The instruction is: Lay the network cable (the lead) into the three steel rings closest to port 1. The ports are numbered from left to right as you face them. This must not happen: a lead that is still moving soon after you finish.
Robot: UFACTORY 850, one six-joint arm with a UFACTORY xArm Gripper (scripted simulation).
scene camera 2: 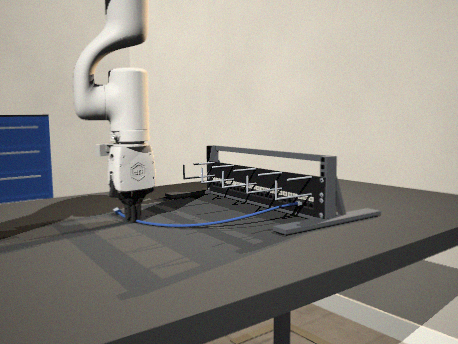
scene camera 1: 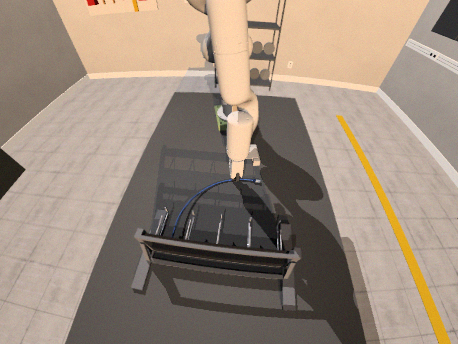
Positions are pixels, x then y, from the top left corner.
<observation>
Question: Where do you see a patch-panel rack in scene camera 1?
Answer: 203,250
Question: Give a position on a patch-panel rack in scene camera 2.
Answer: At 267,188
</observation>
